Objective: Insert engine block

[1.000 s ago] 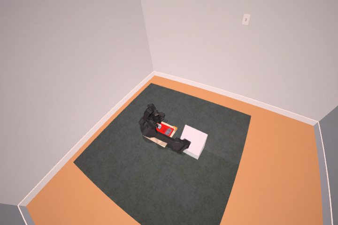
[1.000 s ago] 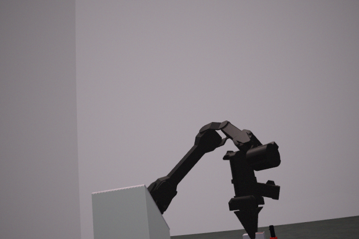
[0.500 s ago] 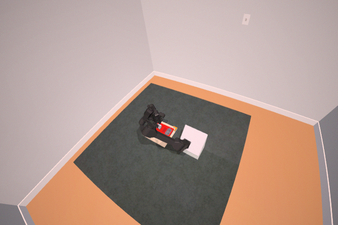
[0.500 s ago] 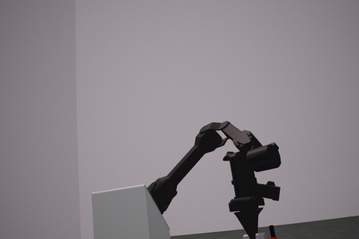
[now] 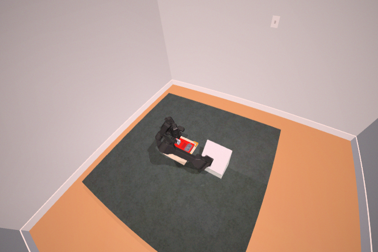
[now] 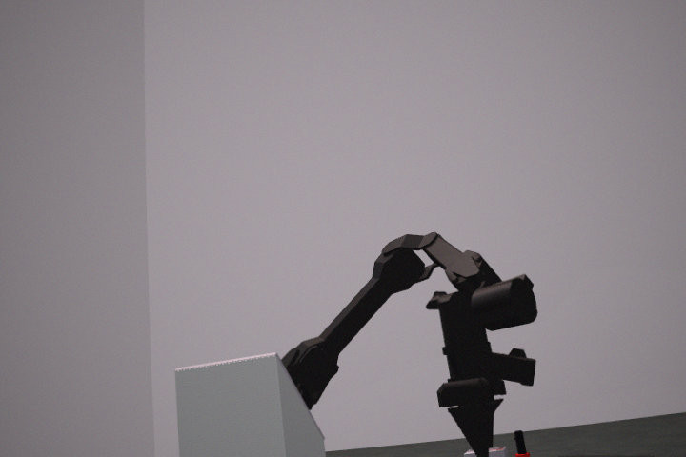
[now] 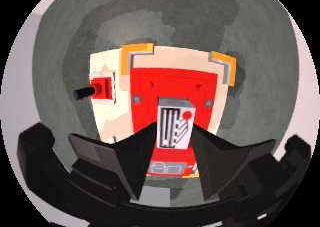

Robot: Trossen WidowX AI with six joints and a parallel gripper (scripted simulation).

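My gripper tip is 10 mm above the engine block.
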